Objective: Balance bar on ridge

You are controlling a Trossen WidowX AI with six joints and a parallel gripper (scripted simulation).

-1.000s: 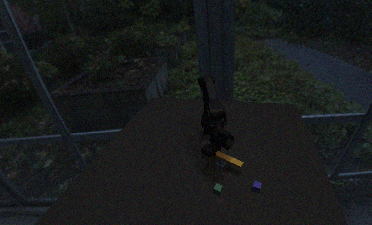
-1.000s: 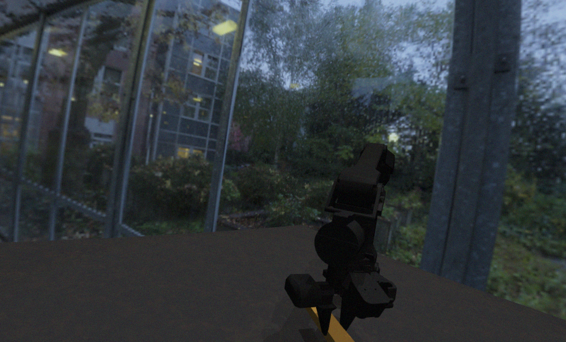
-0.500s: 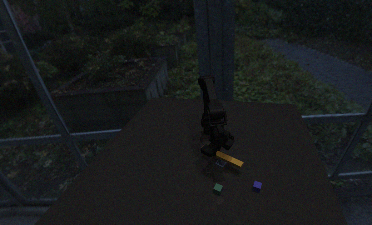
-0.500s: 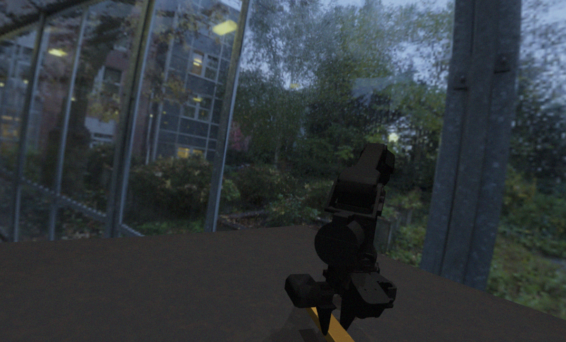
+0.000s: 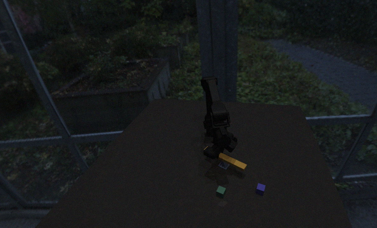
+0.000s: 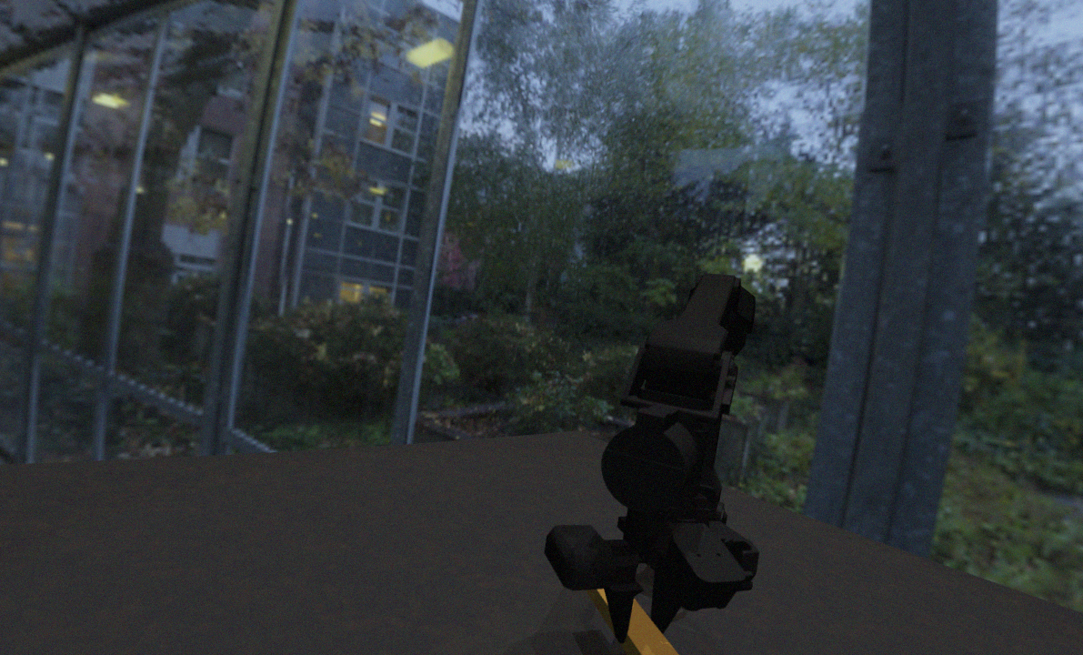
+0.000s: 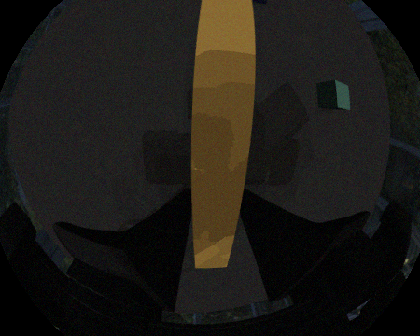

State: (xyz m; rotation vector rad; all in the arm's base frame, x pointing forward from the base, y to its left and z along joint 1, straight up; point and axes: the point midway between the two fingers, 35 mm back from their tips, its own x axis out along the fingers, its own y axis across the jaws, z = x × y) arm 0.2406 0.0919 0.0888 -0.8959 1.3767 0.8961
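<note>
My gripper tip is now 30 mm to the right of the yellow bar and 10 mm short of it. The rest, counted from my gripper tip: purple cube: 210 mm to the left, 140 mm ahead, 40 mm below; green cube: 180 mm ahead, 40 mm to the left, 40 mm below.
</note>
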